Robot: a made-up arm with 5 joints.
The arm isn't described. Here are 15 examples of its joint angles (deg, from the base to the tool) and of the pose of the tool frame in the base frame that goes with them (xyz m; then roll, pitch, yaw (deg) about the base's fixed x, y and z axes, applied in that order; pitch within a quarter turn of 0, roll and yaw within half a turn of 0).
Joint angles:
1: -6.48 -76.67 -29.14 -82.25 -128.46
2: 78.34 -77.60 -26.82 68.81 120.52
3: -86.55 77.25 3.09 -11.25 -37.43
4: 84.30 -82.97 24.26 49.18 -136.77
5: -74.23 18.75 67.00 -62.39 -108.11
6: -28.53 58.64 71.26 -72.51 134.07
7: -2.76 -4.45 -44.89 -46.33 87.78
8: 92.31 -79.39 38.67 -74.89 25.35
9: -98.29 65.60 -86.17 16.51 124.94
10: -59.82 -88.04 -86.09 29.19 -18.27
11: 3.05 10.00 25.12 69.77 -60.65
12: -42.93 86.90 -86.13 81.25 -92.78
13: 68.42 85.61 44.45 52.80 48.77
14: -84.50 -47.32 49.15 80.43 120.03
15: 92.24 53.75 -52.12 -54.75 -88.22
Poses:
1: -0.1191 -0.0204 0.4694 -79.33 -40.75 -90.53
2: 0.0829 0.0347 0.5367 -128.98 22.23 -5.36
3: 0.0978 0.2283 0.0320 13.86 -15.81 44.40
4: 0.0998 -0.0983 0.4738 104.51 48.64 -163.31
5: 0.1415 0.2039 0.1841 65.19 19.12 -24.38
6: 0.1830 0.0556 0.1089 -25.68 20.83 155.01
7: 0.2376 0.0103 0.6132 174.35 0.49 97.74
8: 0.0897 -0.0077 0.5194 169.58 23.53 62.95
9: 0.0263 0.3955 0.3667 -94.79 32.06 -174.26
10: -0.0708 -0.2653 0.3742 -152.89 49.81 -86.35
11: 0.2863 -0.0076 0.2104 -13.38 6.60 -67.26
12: 0.3277 0.2280 0.1652 7.94 0.77 -52.59
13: 0.0787 0.0291 0.1369 93.97 43.95 24.34
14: 0.0980 0.1460 0.2854 -6.89 3.53 -158.47
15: 0.0756 -0.3679 0.3995 143.12 0.61 178.57
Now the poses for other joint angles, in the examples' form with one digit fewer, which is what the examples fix.
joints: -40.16 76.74 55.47 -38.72 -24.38
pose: 0.127 0.038 0.061 -1.6 3.1 12.9
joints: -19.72 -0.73 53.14 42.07 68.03
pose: 0.240 0.058 0.179 4.1 1.9 85.0
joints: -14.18 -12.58 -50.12 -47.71 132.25
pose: 0.163 0.022 0.629 164.0 -12.8 66.5
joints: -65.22 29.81 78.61 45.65 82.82
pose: 0.083 -0.002 0.171 63.7 9.0 150.8
